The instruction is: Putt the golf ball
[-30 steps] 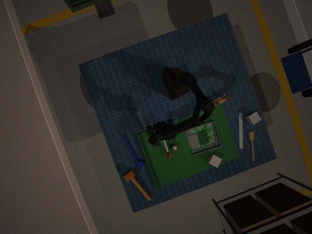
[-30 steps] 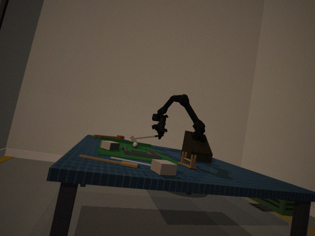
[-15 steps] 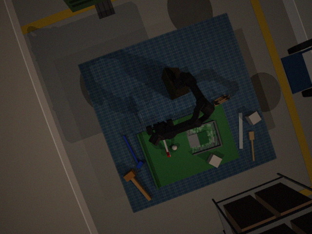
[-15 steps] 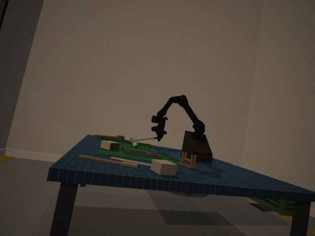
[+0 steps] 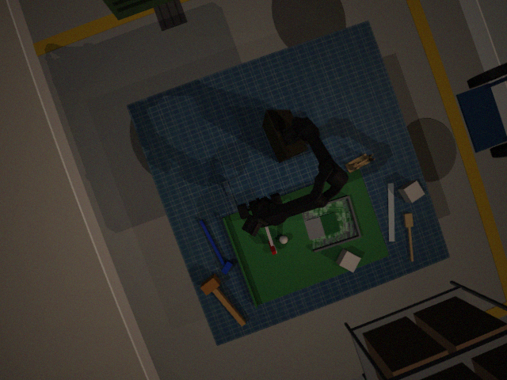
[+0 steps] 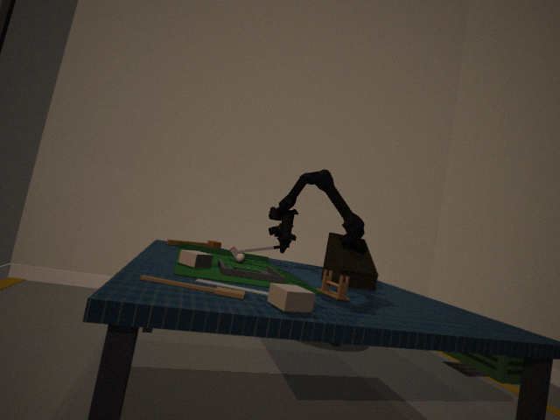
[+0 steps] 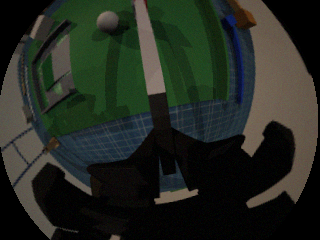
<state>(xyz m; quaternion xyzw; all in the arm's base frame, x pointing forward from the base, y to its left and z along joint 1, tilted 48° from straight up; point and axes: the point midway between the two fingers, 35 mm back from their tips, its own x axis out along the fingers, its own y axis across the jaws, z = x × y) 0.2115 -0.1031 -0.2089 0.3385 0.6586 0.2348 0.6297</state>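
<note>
My gripper tip is now 120 mm short of the red putter and 10 mm to the left of it. Also, from my gripper tip: green turf mat: 260 mm ahead, 140 mm to the left, 70 mm below; then white golf ball: 210 mm ahead, 30 mm to the left, 50 mm below; then blue putter: 100 mm ahead, 290 mm to the right, 60 mm below.
</note>
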